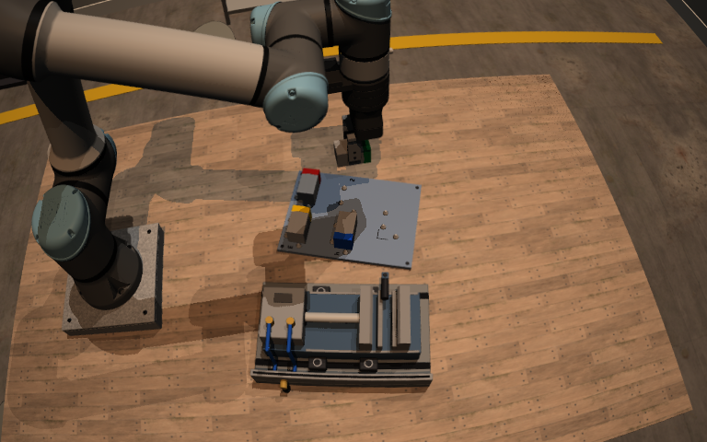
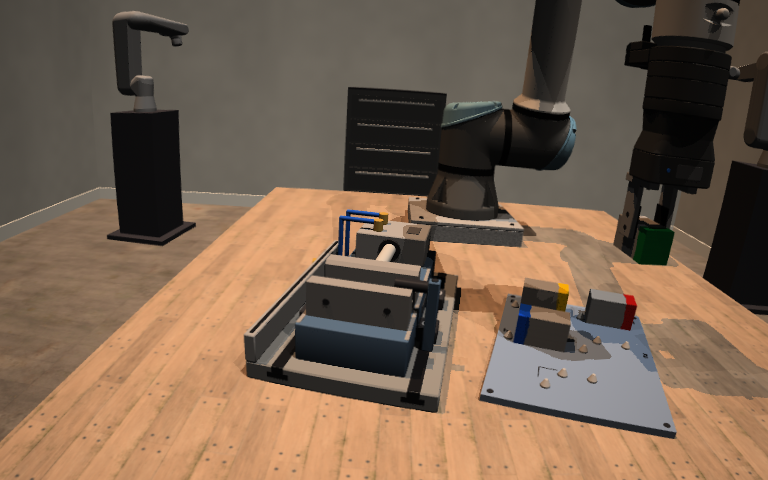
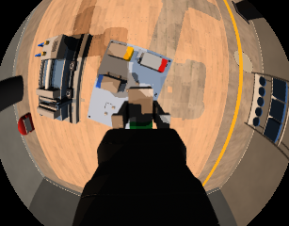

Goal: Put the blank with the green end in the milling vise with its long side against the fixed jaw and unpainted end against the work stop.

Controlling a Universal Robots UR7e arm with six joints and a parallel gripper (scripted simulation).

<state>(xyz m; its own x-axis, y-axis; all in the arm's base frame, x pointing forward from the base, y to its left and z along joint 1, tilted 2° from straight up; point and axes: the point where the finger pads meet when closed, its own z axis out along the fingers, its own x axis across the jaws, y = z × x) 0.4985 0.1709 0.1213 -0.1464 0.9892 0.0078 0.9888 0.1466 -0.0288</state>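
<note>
My gripper is now 2 cm above the green-ended blank. Also, from my hand: red-ended blank 14 cm below, 9 cm behind, 2 cm to the left; grey plate 17 cm below, 4 cm to the right, 1 cm behind; blue-ended blank 14 cm below, 9 cm to the right, 2 cm behind.
</note>
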